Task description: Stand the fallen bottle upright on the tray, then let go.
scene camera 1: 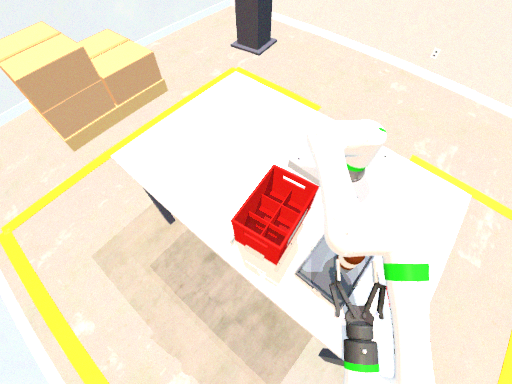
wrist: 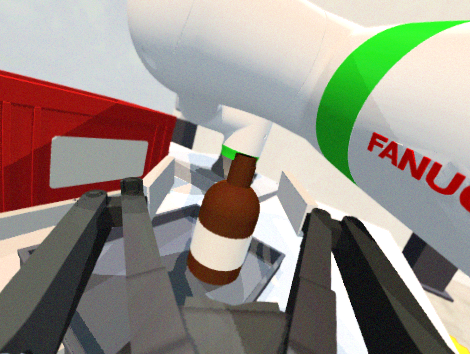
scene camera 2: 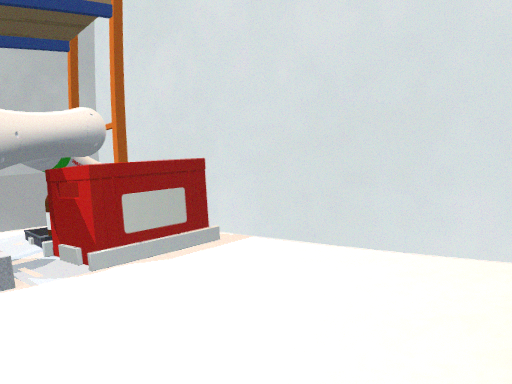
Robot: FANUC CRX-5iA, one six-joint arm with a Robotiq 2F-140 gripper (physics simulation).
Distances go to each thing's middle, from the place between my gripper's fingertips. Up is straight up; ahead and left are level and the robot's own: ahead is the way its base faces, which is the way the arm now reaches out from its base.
Now: the brown bottle (wrist: 230,209) 6 cm below my hand and 5 cm behind it.
